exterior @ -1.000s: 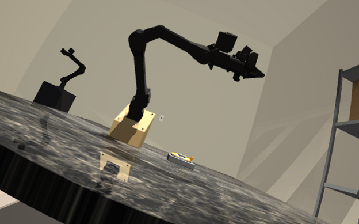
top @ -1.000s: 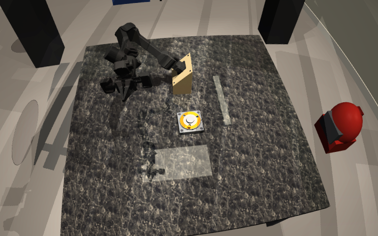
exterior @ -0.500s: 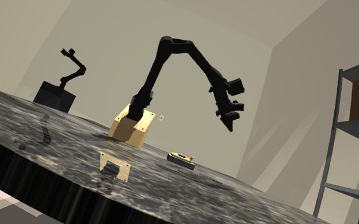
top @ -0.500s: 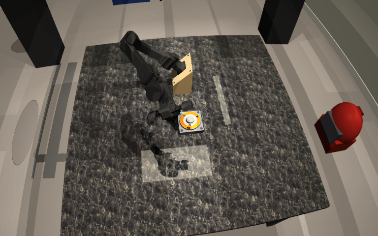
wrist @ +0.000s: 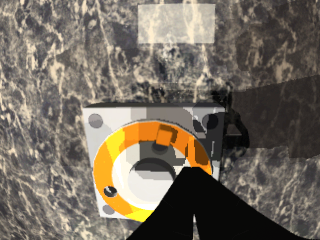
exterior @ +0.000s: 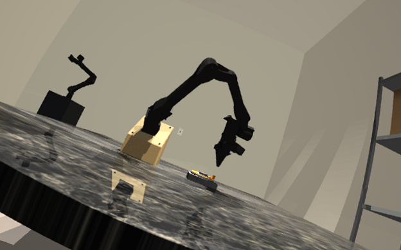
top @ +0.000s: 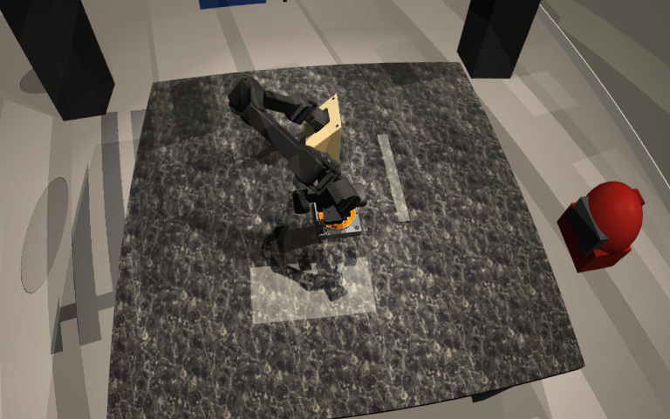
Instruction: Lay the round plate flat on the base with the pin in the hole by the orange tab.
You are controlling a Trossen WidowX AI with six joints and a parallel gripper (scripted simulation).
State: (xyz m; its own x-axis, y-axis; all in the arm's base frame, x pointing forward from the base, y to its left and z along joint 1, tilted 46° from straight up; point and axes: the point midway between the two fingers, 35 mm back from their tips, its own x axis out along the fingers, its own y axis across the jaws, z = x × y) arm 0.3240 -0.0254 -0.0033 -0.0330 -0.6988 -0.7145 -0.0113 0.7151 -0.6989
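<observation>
Right now the square grey base is 40 mm behind my gripper tip, 30 mm to the left of it and 70 mm below it.
</observation>
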